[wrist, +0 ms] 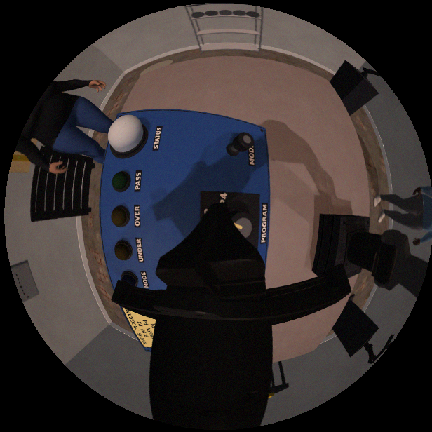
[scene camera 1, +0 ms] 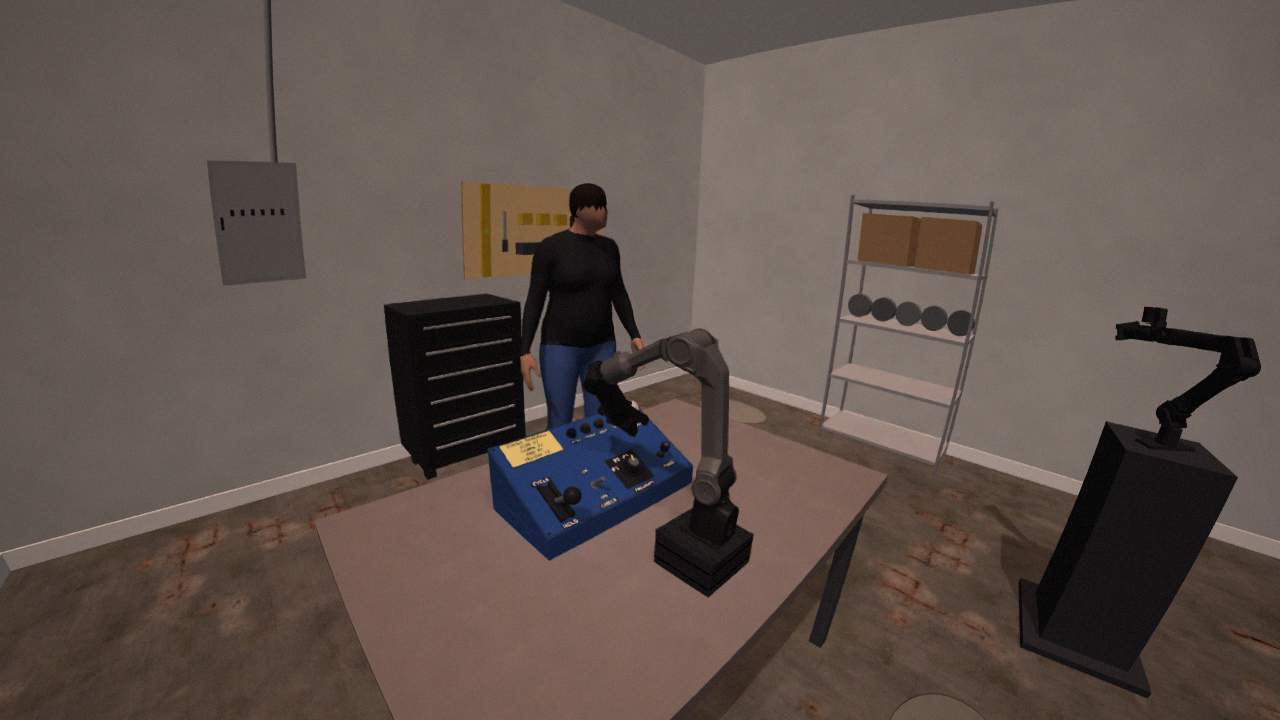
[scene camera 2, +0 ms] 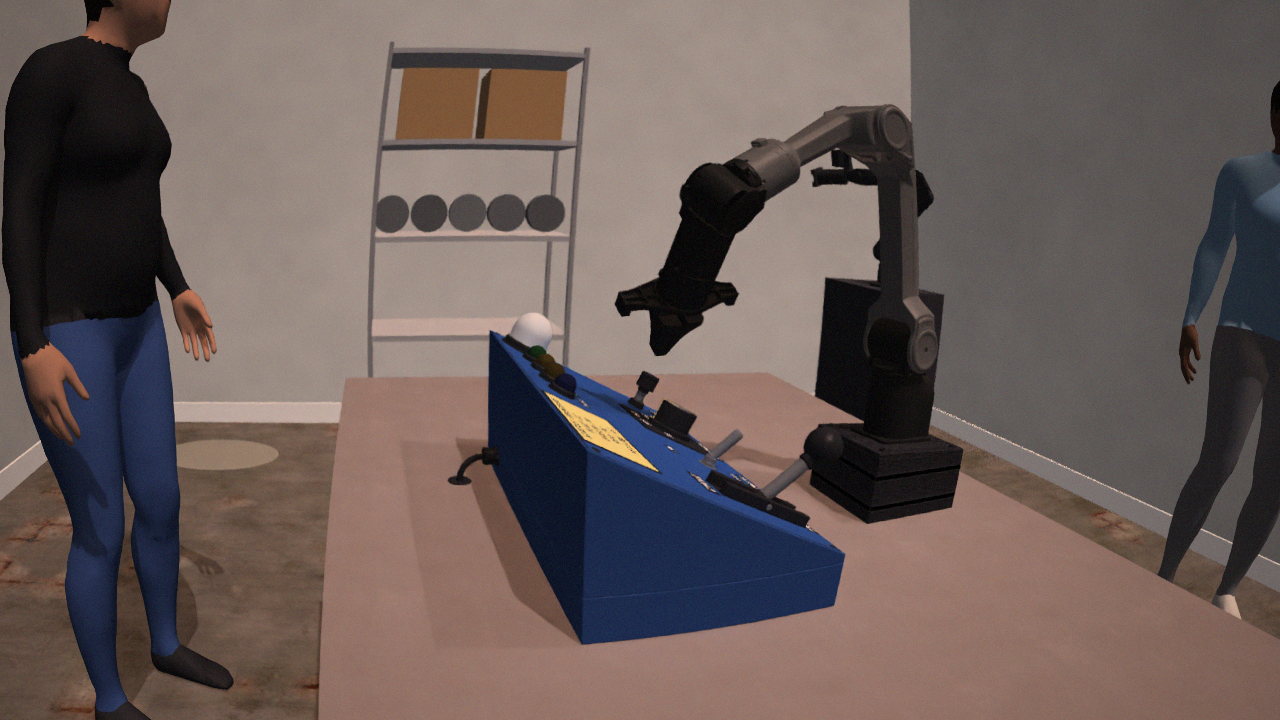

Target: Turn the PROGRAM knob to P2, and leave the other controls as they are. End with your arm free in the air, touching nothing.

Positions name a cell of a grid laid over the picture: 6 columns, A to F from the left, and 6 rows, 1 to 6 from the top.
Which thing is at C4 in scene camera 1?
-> My gripper.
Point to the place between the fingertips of my gripper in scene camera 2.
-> D3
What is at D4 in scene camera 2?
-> A ball-ended cycle lever.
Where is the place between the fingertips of my gripper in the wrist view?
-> At D3
